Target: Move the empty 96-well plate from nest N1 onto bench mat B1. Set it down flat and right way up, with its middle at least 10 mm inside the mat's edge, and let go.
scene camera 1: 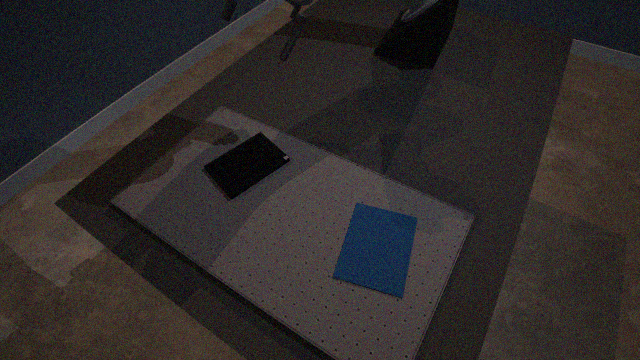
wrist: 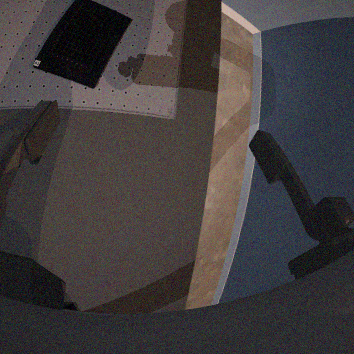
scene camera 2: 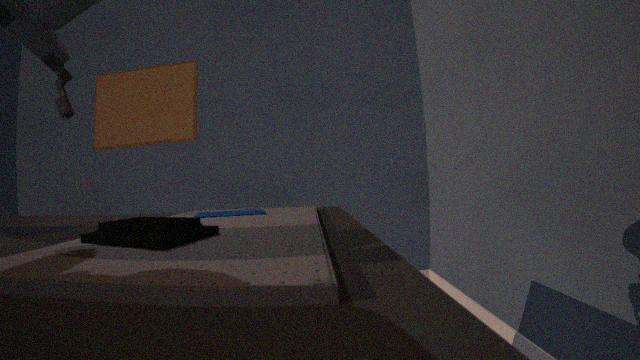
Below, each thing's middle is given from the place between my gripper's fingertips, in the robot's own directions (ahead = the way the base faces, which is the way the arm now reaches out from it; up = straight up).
Labels:
I see my gripper 160 mm short of the black 96-well plate (scene camera 1: 242,162), 50 mm to the right of it and 200 mm above it. Round my hand: blue bench mat B1 (scene camera 1: 376,252): 210 mm ahead, 400 mm to the left, 220 mm below; black nest N1 (scene camera 2: 144,242): 160 mm ahead, 50 mm to the left, 210 mm below.

